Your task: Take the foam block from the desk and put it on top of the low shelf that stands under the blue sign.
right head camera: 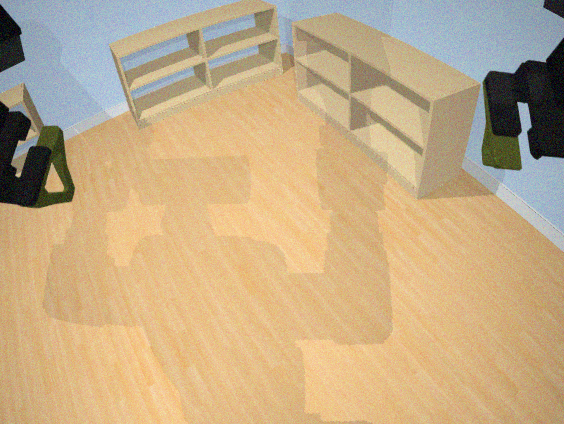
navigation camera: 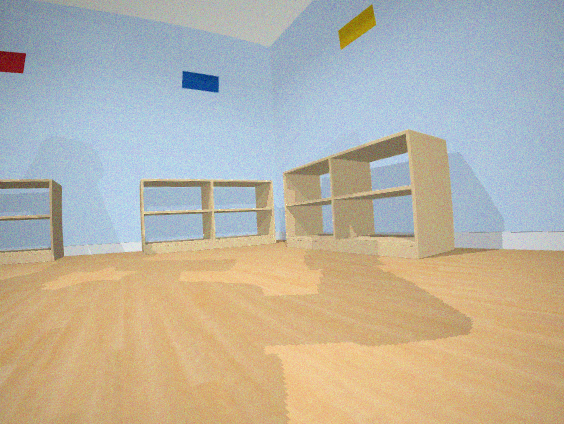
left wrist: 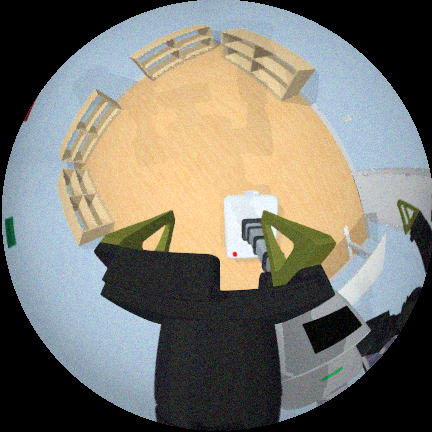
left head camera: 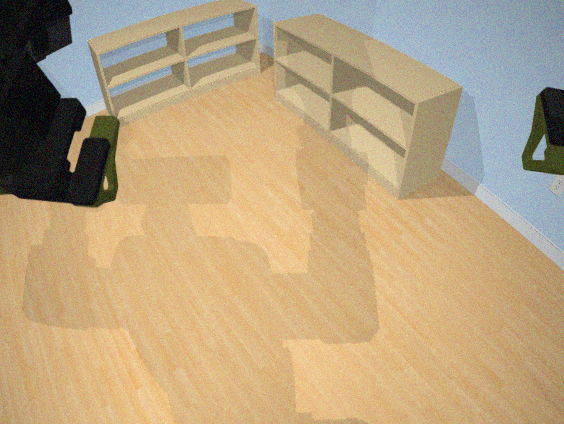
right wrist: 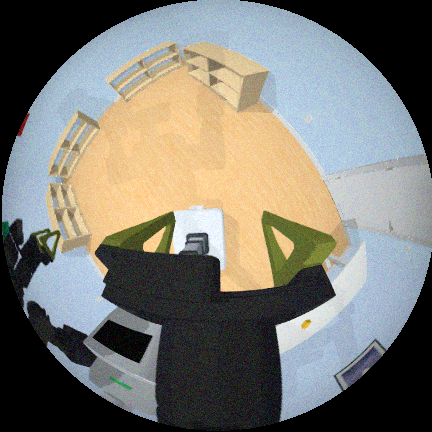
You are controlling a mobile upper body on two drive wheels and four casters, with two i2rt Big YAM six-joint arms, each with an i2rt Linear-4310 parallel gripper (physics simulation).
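Places are measured from the left arm's base along level axes (x left, y ahead, z down), in metres.
Where they show: left gripper, fingertip midpoint: (right head camera: 36, 191) (left wrist: 217, 214) (left head camera: 69, 189) (right wrist: 53, 230); right gripper, fingertip midpoint: (right head camera: 531, 161) (left head camera: 562, 167) (right wrist: 217, 215).
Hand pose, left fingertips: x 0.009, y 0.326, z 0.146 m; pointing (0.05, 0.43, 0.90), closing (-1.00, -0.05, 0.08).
After its pixels a point has its place.
The low wooden shelf (left head camera: 170, 23) @(y 2.710, x 0.635, z 0.800 m) (right head camera: 190, 26) @(y 2.685, x 0.626, z 0.800 m) (left wrist: 167, 43) @(y 2.901, x 0.733, z 0.992 m) (right wrist: 140, 57) @(y 2.724, x 0.577, z 0.800 m) (navigation camera: 208, 215) @(y 2.753, x 0.628, z 1.113 m) stands against the far wall, below the blue sign (navigation camera: 200, 81) @(y 2.966, x 0.772, z -0.344 m) in the navigation view. A small yellow-orange block, the foam block (right wrist: 306, 324) @(y -0.796, x -1.226, z 0.645 m), lies on the white desk (right wrist: 350, 280) @(y -0.469, x -1.784, z 0.690 m) (left wrist: 367, 275) @(y -0.568, x -1.698, z 0.690 m) in the right wrist view, at the lower right beyond the right finger. My left gripper (left wrist: 217, 214) @(y 0.326, x 0.009, z 0.146 m) is open with nothing between its fingers. My right gripper (right wrist: 217, 215) @(y 0.344, x -0.452, z 0.134 m) is open and empty, away from the block. Both hang above the floor, apart from the shelf.
Another wooden shelf (left head camera: 434, 142) @(y 1.683, x -0.934, z 1.105 m) (right head camera: 451, 140) @(y 1.673, x -0.920, z 1.093 m) (navigation camera: 432, 195) @(y 1.649, x -0.883, z 1.115 m) stands right of the corner, below the yellow sign (navigation camera: 357, 27) @(y 2.297, x -0.781, z -0.332 m). A further shelf (navigation camera: 57, 220) @(y 2.043, x 1.697, z 1.105 m) stands at the left, near the red sign (navigation camera: 12, 62) @(y 1.934, x 2.240, z -0.337 m). A green sign (left wrist: 10, 231) shows at the left wrist view's left edge.
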